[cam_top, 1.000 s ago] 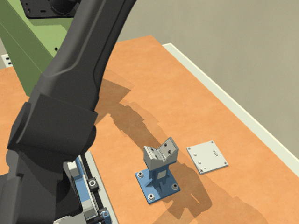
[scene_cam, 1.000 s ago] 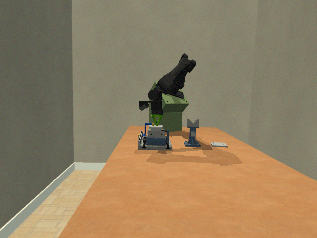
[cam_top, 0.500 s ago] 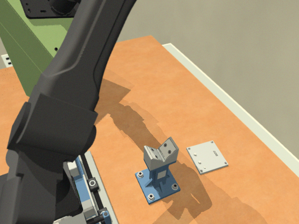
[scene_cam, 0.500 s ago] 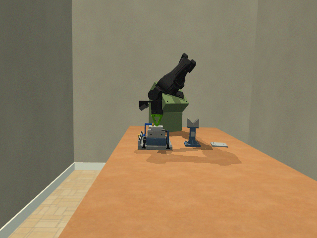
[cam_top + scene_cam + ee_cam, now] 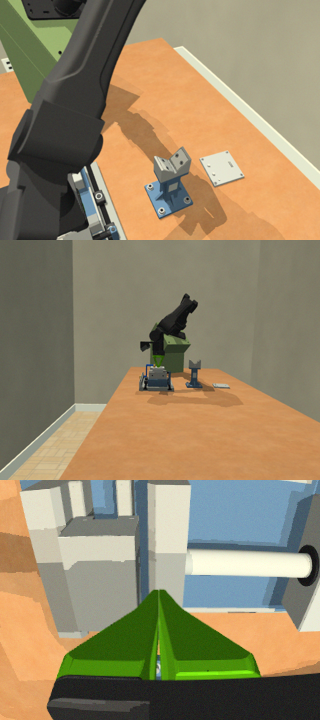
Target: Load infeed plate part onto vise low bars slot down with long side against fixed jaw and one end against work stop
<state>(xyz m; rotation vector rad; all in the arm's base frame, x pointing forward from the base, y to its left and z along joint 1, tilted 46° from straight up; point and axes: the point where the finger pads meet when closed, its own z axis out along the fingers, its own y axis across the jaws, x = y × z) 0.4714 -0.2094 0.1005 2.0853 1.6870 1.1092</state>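
Now: hand 40 mm above the moving jaw. Round my hand: grey part (30 mm ahead, 10 mm to the right, 30 mm below); work stop (30 mm ahead, 40 mm to the left, 30 mm below); white cylinder rod (60 mm behind, 40 mm below).
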